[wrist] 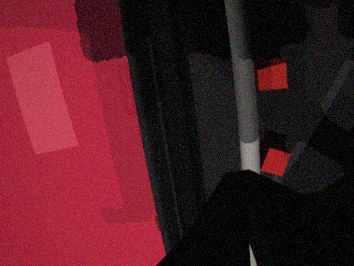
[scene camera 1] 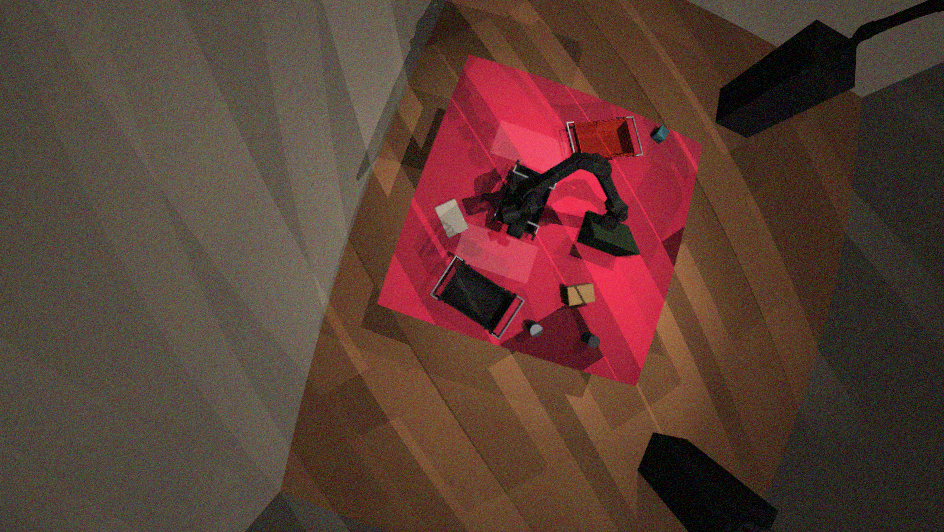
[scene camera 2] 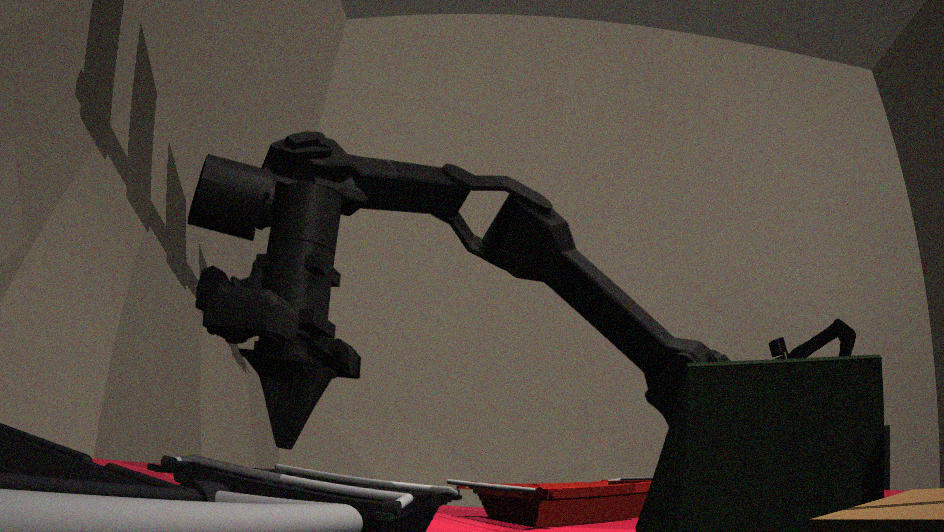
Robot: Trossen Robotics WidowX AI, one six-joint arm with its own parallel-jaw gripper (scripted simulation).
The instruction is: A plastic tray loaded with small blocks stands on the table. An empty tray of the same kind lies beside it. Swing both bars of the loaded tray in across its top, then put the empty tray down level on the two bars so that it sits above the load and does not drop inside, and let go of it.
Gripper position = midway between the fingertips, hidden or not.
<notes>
My gripper [scene camera 2: 284, 448] is shut, with nothing in its grasp. Also in view: a red tray [scene camera 1: 610, 138] and a white block [scene camera 1: 449, 213].
My gripper also shows in the wrist view [wrist: 237, 183]. The wrist view misses the red tray: it is out of frame. The wrist view does not show the white block: it is out of frame.
</notes>
